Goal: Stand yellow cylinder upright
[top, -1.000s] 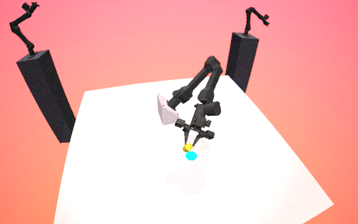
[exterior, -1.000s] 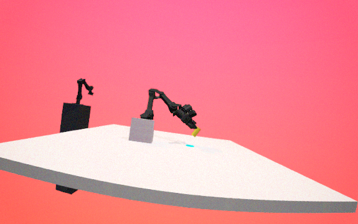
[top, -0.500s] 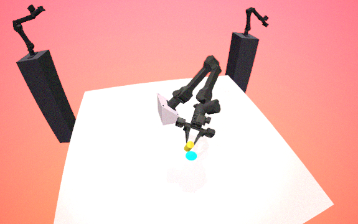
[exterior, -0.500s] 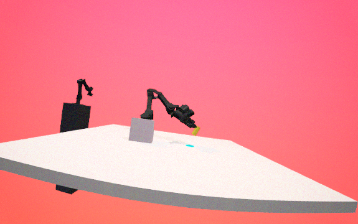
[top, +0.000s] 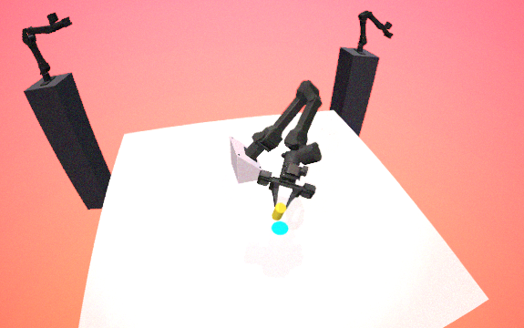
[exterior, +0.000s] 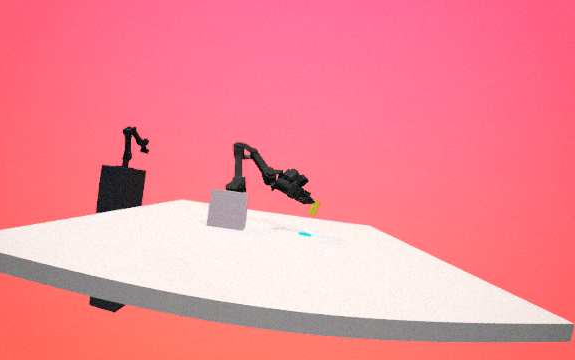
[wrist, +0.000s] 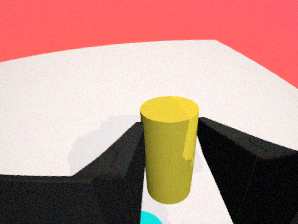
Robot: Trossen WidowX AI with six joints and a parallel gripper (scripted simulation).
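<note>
My gripper tip is 14 cm above the cyan circle, 3 cm past it and 2 cm to the right of it. The rest, counted from my gripper tip: yellow cylinder 2 cm below.
</note>
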